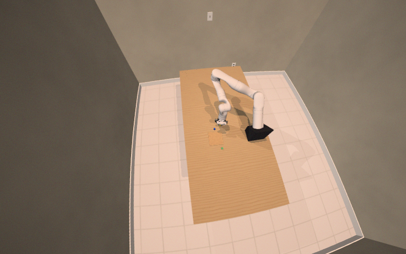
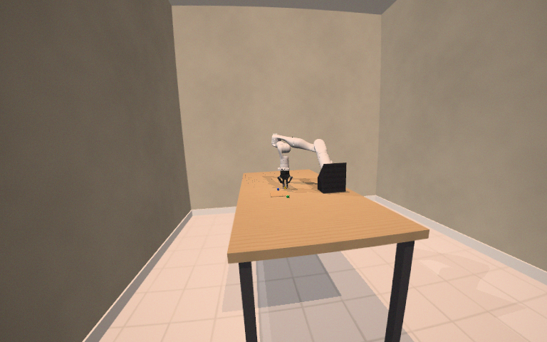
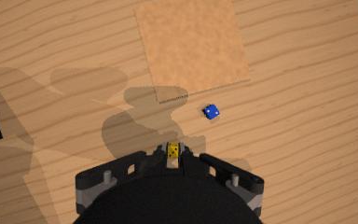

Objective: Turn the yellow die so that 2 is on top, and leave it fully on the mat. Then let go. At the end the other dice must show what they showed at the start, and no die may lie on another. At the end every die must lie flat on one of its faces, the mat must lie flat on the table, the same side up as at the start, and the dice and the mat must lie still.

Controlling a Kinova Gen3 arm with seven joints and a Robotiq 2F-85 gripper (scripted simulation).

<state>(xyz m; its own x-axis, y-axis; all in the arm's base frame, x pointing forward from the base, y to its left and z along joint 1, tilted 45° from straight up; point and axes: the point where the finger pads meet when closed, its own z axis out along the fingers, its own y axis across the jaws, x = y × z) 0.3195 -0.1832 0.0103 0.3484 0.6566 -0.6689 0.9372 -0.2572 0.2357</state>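
My hand is 7 cm short of the tan mat, 14 cm to the right of it and 2 cm above it. Also, from my hand: green die 3 cm ahead, 25 cm to the left, 2 cm below; blue die 7 cm ahead, 3 cm to the left, 2 cm below; yellow die 2 cm below.
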